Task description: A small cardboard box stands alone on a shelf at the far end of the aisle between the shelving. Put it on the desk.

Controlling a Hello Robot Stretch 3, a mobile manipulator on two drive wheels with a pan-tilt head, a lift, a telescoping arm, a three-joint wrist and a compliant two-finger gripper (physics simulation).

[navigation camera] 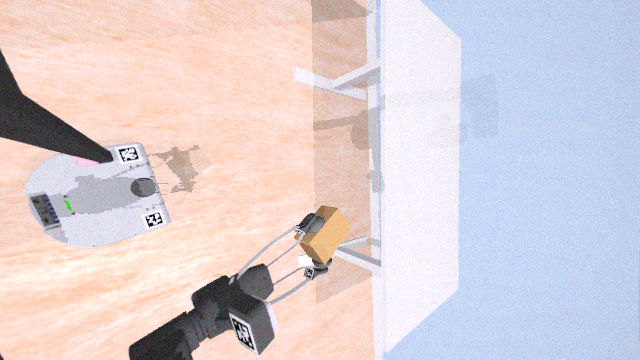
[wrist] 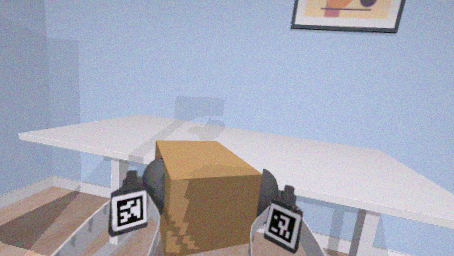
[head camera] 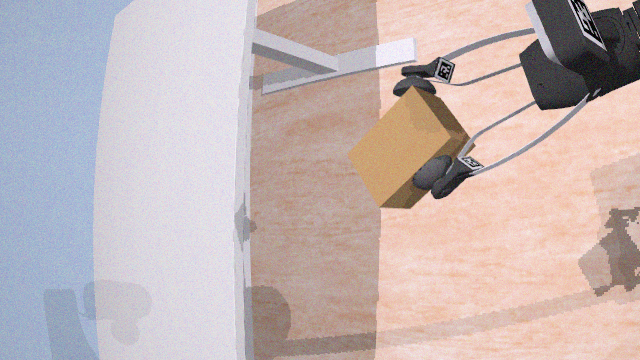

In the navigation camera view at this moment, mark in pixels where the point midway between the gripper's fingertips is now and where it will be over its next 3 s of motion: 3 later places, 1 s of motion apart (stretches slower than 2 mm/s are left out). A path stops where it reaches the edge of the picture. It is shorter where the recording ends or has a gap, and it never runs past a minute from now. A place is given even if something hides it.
My gripper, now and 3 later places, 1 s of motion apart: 325,237; 327,184; 295,92; 214,8
